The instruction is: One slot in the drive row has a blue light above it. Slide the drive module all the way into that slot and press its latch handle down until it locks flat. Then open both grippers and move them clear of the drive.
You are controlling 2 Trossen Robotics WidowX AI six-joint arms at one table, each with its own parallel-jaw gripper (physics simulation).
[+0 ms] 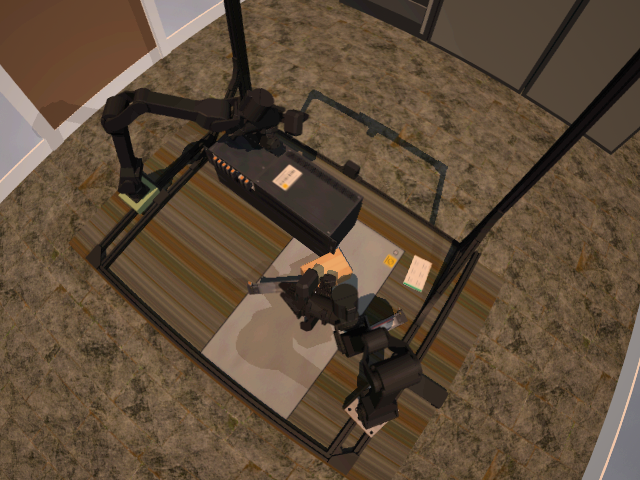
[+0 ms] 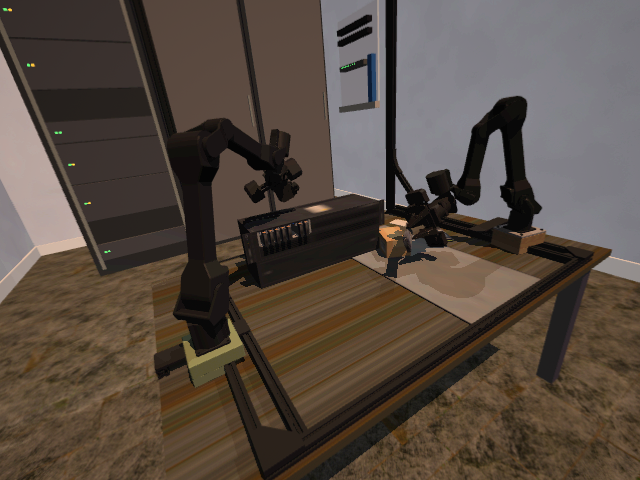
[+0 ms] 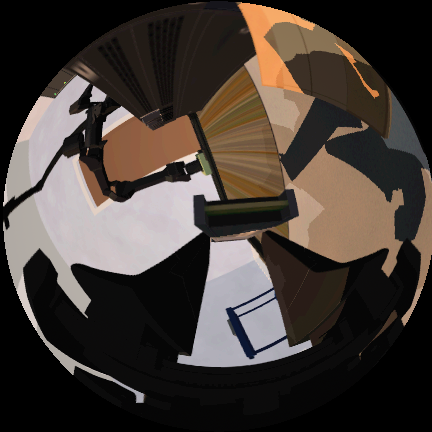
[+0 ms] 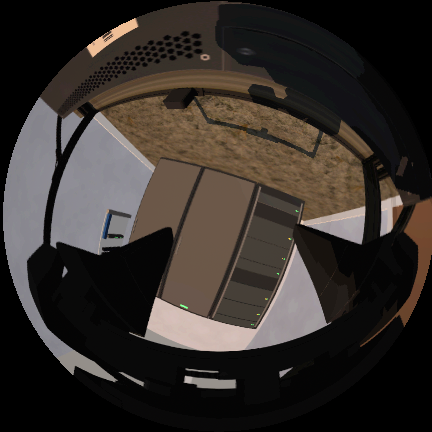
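Seen in the pictures: left gripper, fingertip midpoint: (image 1: pixel 280 288) (image 2: pixel 410 233) (image 3: pixel 235 236); right gripper, fingertip midpoint: (image 4: pixel 235 232); left arm's base, link origin: (image 1: pixel 372 410) (image 2: pixel 519 228); right arm's base, link origin: (image 1: pixel 137 191) (image 2: pixel 211 340) (image 3: pixel 199 164).
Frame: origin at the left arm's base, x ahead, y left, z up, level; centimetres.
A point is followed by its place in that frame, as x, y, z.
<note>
The black drive enclosure (image 1: pixel 315 198) {49.6, -24.6, 11.4} (image 2: pixel 336 235) {56.0, -16.9, 3.6} (image 3: pixel 200 45) {45.4, -18.8, 1.3} stands at the table's back. Its drive row (image 1: pixel 227 167) {73.4, -13.0, 10.9} (image 2: pixel 276 240) {75.5, -12.5, 7.7} has orange-marked modules and a gap near one end; I cannot make out the blue light. My left gripper (image 1: pixel 293 290) (image 3: pixel 235 236) {38.5, -3.0, 5.3} is shut on the drive module (image 1: pixel 266 285) {41.1, -0.8, 6.6} (image 3: pixel 245 229) {36.9, -5.2, 5.1}, a slim grey-and-black bar that sticks out from the fingers above the grey mat, apart from the enclosure. Its latch handle is not clear. My right gripper (image 2: pixel 272 180) {71.2, -36.5, 17.9} (image 4: pixel 235 232) {71.2, -36.5, 17.9} is open and empty, above the end of the enclosure near the drive row.
An orange box (image 1: pixel 337 260) {35.6, -20.8, 0.1} (image 2: pixel 390 240) {39.5, -12.0, 0.0} (image 3: pixel 272 65) stands between the enclosure and the left gripper, on the grey mat (image 1: pixel 248 356) {32.2, 14.6, -5.9} (image 2: pixel 465 289) {32.9, 13.1, -5.9}. A white card (image 1: pixel 417 272) {18.0, -38.2, -6.0} lies right of the mat. A slim labelled bar (image 1: pixel 391 319) {13.5, -21.9, -5.2} shows beside the left arm. Black rails edge the table.
</note>
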